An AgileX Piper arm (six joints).
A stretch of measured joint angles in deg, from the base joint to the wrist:
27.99 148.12 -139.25 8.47 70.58 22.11
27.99 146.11 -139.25 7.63 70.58 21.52
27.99 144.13 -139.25 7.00 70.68 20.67
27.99 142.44 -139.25 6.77 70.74 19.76
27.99 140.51 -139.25 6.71 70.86 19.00
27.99 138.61 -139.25 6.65 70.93 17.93
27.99 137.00 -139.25 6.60 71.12 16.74
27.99 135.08 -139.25 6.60 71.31 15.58
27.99 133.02 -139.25 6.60 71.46 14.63
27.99 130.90 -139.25 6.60 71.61 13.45
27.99 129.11 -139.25 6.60 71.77 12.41
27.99 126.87 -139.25 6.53 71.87 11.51
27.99 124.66 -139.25 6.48 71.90 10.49
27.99 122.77 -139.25 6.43 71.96 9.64
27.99 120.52 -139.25 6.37 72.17 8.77
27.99 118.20 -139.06 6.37 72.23 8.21
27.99 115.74 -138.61 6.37 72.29 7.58
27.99 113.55 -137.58 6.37 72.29 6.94
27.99 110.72 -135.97 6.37 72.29 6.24
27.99 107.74 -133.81 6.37 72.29 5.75
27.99 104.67 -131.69 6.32 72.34 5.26
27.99 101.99 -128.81 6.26 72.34 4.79
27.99 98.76 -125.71 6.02 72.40 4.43
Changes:
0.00 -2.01 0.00 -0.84 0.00 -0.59
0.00 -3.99 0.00 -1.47 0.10 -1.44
0.00 -5.68 0.00 -1.70 0.16 -2.35
0.00 -7.61 0.00 -1.76 0.28 -3.11
0.00 -9.51 0.00 -1.82 0.35 -4.18
0.00 -11.12 0.00 -1.87 0.54 -5.37
0.00 -13.04 0.00 -1.87 0.73 -6.53
0.00 -15.10 0.00 -1.87 0.88 -7.48
0.00 -17.22 0.00 -1.87 1.03 -8.66
0.00 -19.01 0.00 -1.87 1.19 -9.70
0.00 -21.25 0.00 -1.94 1.29 -10.60
0.00 -23.46 0.00 -1.99 1.32 -11.62
0.00 -25.35 0.00 -2.04 1.38 -12.47
0.00 -27.60 0.00 -2.10 1.59 -13.34
0.00 -29.92 0.19 -2.10 1.65 -13.90
0.00 -32.38 0.64 -2.10 1.71 -14.53
0.00 -34.57 1.67 -2.10 1.71 -15.17
0.00 -37.40 3.28 -2.10 1.71 -15.87
0.00 -40.38 5.44 -2.10 1.71 -16.36
0.00 -43.45 7.56 -2.15 1.76 -16.85
0.00 -46.13 10.44 -2.21 1.76 -17.32
0.00 -49.36 13.54 -2.45 1.82 -17.68

